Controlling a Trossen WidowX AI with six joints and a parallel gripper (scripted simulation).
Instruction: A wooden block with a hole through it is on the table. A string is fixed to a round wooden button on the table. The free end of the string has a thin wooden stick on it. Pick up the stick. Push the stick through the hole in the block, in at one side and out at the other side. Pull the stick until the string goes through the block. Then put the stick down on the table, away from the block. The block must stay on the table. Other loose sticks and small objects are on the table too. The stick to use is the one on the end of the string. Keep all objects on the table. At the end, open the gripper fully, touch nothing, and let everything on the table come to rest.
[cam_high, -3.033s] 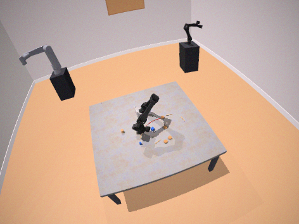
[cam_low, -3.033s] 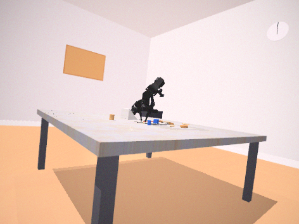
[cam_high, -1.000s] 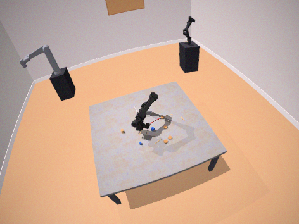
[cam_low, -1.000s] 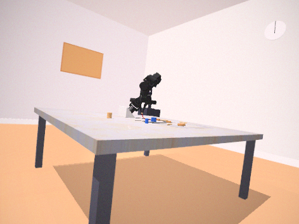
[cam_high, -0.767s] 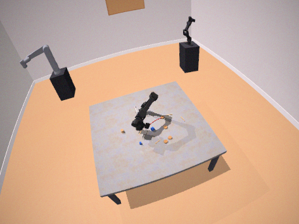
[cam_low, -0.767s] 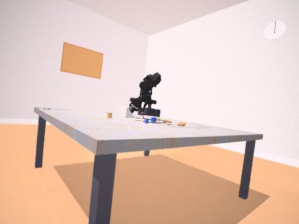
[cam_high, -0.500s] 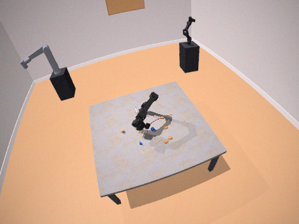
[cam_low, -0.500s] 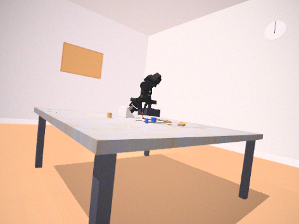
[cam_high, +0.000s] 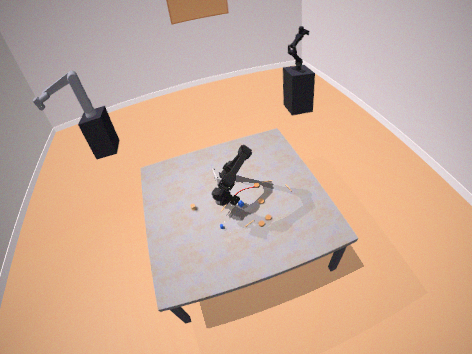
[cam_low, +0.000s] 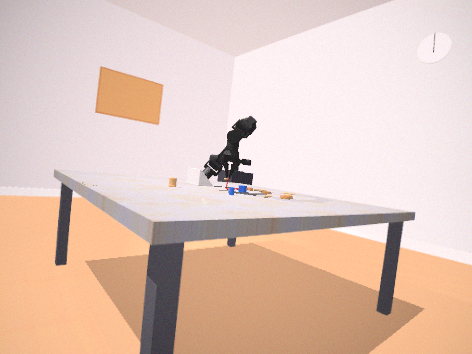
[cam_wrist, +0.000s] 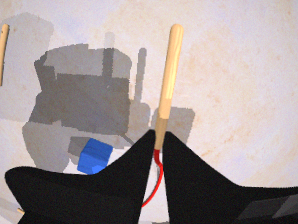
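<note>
Right now the blue block is 9 cm to the left of my gripper tip, 4 cm below it and 1 cm behind it. Round my gripper tip: round wooden button: 25 cm to the left, 15 cm behind, 5 cm below; then wooden block: 23 cm to the right, 7 cm behind, 4 cm below; then short stick: 32 cm to the left, 16 cm behind, 5 cm below.
</note>
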